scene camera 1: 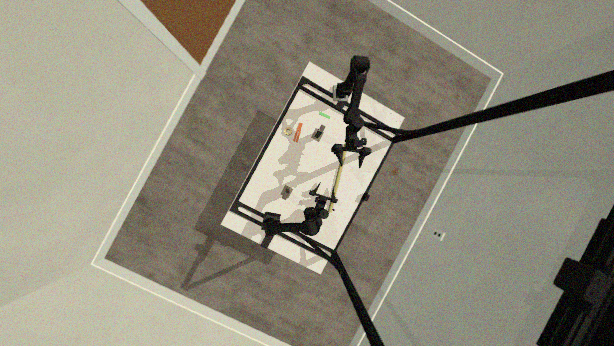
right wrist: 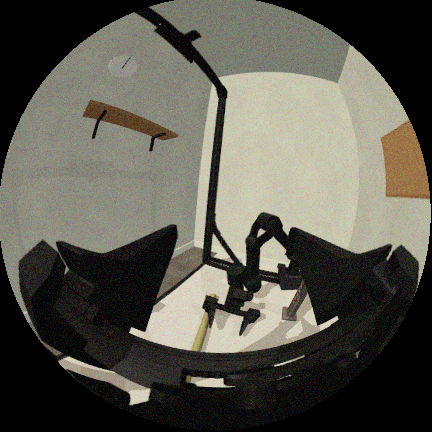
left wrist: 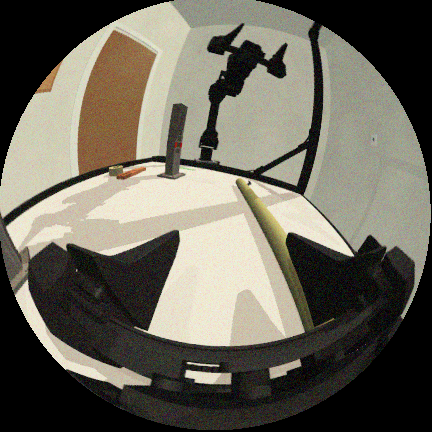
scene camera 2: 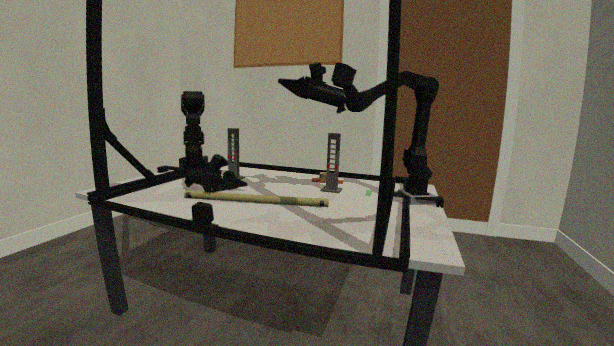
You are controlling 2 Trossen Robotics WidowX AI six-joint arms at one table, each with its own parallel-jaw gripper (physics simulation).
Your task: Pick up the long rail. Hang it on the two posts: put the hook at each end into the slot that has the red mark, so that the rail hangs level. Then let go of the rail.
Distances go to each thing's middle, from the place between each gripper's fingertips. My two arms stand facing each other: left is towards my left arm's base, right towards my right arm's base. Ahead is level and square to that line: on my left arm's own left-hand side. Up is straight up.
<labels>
Now: right hand 20 cm short of the post (left wrist: 172,157), 13 cm to the left of it and 27 cm above it. Round my right hand: long rail (scene camera 2: 301,201): 6 cm behind, 5 cm to the left, 37 cm below.
Now: left hand 70 mm to the left of the long rail, 50 mm past it and 20 mm above it. The rest, counted from my left hand: post: 260 mm to the right, 210 mm ahead, 70 mm above.
</labels>
